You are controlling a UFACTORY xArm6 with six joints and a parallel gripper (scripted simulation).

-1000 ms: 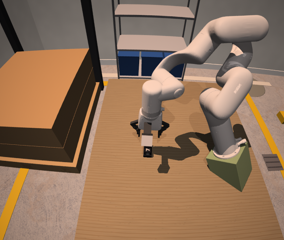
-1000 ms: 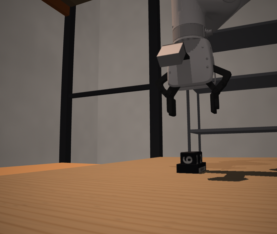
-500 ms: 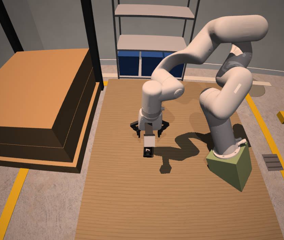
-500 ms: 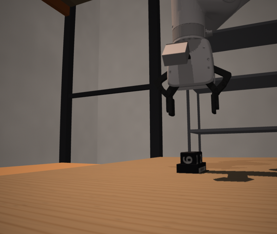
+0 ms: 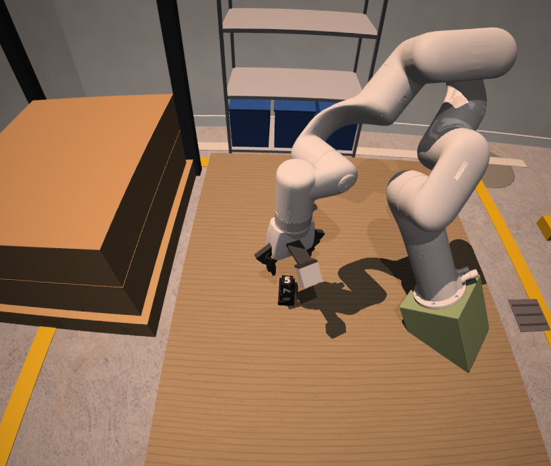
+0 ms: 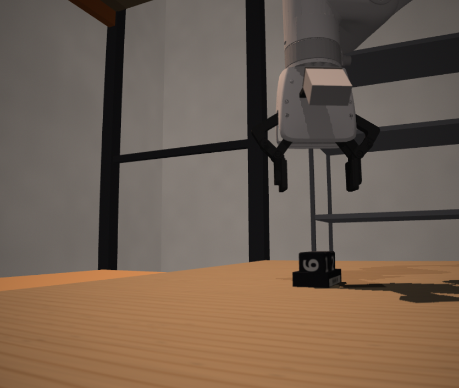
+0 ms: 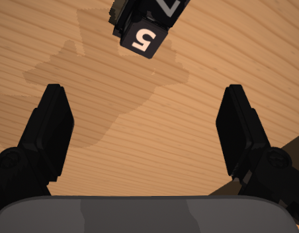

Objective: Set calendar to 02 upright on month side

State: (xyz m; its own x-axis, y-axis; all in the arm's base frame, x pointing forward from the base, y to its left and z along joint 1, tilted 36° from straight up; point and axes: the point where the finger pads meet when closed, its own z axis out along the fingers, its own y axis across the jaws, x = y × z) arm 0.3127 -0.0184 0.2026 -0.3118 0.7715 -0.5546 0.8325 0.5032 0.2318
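Right now my hand is 10 cm above the cube and 3 cm to the right of it. Round my hand: black calendar tray 12 cm below, 1 cm to the left.
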